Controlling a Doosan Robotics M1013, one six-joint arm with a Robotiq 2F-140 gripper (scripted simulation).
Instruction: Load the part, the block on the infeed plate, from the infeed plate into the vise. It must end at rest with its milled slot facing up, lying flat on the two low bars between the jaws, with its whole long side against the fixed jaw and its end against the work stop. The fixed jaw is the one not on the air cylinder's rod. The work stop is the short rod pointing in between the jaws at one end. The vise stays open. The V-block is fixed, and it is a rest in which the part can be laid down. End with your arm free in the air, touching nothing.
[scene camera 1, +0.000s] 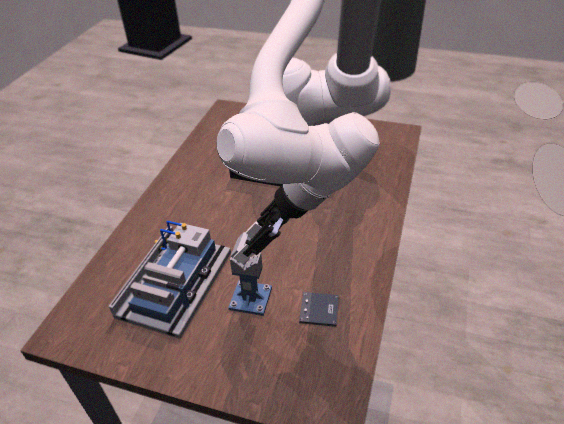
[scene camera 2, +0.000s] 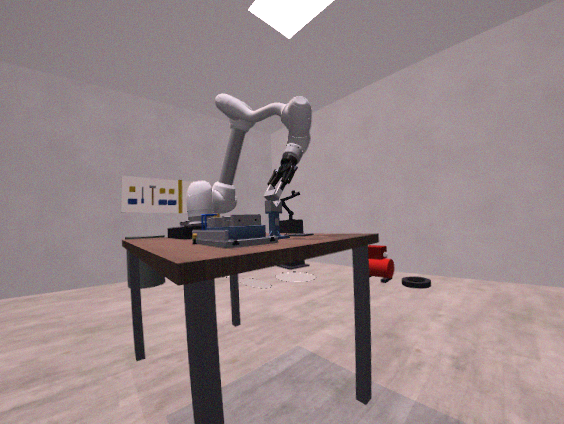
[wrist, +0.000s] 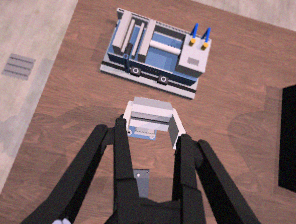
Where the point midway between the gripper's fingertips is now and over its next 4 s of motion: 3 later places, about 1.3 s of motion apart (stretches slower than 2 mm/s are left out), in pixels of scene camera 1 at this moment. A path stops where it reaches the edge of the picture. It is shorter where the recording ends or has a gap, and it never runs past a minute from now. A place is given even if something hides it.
My gripper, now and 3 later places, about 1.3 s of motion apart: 242, 249; 241, 237; 239, 234; 201, 237
